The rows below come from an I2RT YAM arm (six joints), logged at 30 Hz.
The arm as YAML. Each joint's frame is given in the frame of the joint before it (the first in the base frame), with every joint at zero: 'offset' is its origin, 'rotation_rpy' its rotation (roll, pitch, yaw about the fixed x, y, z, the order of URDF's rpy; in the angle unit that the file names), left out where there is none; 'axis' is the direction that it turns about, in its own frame. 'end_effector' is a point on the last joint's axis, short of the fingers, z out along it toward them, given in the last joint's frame.
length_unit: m
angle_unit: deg
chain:
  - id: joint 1
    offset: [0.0, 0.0, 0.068]
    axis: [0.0, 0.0, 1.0]
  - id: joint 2
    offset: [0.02, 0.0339, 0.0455]
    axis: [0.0, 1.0, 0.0]
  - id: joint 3
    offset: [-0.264, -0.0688, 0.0]
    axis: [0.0, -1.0, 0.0]
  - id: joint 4
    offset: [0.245, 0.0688, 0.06]
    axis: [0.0, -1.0, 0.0]
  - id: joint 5
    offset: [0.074, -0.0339, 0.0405]
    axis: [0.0, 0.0, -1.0]
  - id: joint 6
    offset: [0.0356, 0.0, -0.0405]
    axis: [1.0, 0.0, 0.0]
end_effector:
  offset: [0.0, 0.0, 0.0]
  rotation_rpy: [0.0, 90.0, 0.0]
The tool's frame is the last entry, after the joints.
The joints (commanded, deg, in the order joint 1, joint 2, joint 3, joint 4, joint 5, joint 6), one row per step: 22.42 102.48 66.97 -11.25 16.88 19.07; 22.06 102.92 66.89 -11.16 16.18 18.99; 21.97 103.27 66.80 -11.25 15.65 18.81; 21.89 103.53 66.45 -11.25 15.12 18.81; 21.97 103.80 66.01 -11.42 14.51 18.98; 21.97 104.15 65.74 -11.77 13.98 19.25; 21.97 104.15 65.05 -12.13 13.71 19.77; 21.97 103.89 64.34 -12.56 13.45 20.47; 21.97 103.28 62.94 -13.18 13.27 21.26; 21.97 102.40 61.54 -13.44 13.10 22.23; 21.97 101.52 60.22 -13.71 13.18 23.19; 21.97 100.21 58.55 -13.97 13.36 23.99; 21.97 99.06 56.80 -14.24 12.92 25.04; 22.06 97.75 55.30 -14.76 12.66 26.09; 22.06 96.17 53.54 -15.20 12.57 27.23; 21.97 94.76 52.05 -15.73 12.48 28.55; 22.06 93.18 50.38 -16.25 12.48 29.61; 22.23 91.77 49.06 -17.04 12.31 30.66; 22.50 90.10 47.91 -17.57 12.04 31.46
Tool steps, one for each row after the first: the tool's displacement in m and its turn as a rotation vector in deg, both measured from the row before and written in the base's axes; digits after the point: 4 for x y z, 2 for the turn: 0.0013 -0.0016 -0.0032 0.25 0.59 0.17; 0.0002 -0.0002 -0.0029 0.04 0.64 0.40; -0.0006 -0.0005 -0.0036 0.14 0.71 0.27; -0.0015 0.0004 -0.0043 0.21 0.99 0.36; -0.0010 0.0000 -0.0041 0.19 1.05 0.14; -0.0027 -0.0009 -0.0040 0.14 1.06 -0.22; -0.0031 -0.0011 -0.0026 0.31 0.90 -0.37; -0.0060 -0.0023 -0.0041 0.10 1.37 -0.50; -0.0058 -0.0022 -0.0020 0.43 0.78 -0.66; -0.0055 -0.0023 -0.0017 0.26 0.63 -0.81; -0.0071 -0.0030 -0.0009 0.11 0.52 -0.74; -0.0073 -0.0027 -0.0024 0.63 0.94 -0.60; -0.0072 -0.0022 -0.0006 0.54 0.73 -0.63; -0.0080 -0.0032 -0.0005 0.48 0.60 -0.89; -0.0069 -0.0033 -0.0003 0.58 0.58 -1.14; -0.0080 -0.0027 -0.0004 0.36 0.55 -0.79; -0.0072 -0.0019 -0.0001 0.44 0.69 -0.63; -0.0067 -0.0010 0.0021 0.64 0.09 -0.27
